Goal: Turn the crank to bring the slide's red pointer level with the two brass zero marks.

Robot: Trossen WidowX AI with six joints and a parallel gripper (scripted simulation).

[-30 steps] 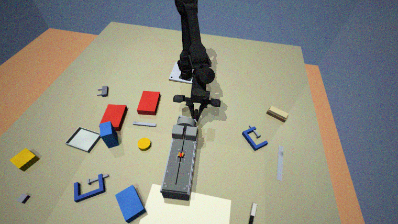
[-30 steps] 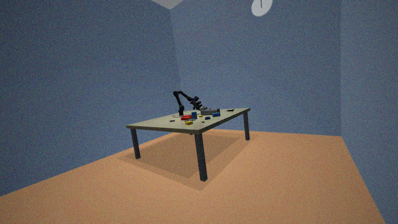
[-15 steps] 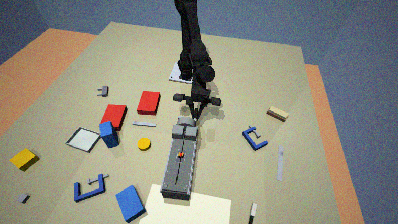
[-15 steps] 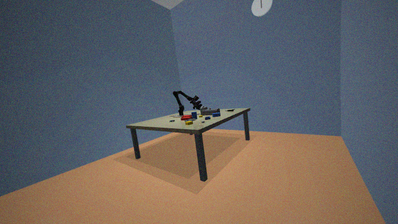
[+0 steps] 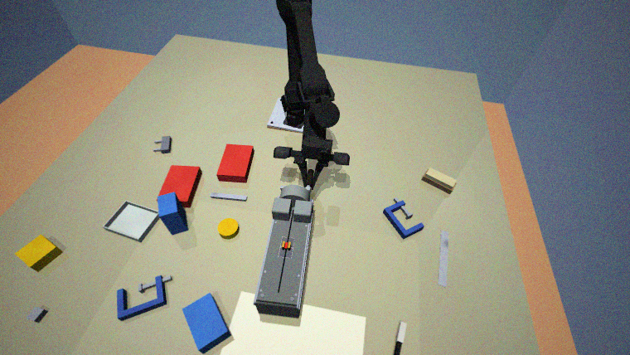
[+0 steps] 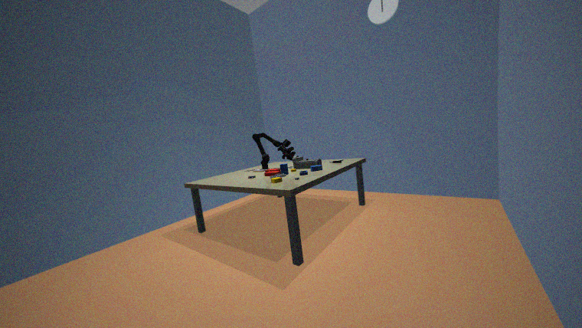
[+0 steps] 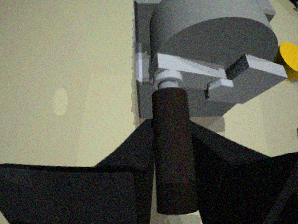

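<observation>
Now: the red pointer 170 mm ahead of my gripper tip and 10 mm above it. From my gripper tip the other things lie so: tan block (330 mm to the left, 200 mm behind, 60 mm below); grey strip (360 mm to the left, 70 mm below, 40 mm ahead); dark crank handle (20 mm behind, 20 mm above).
</observation>
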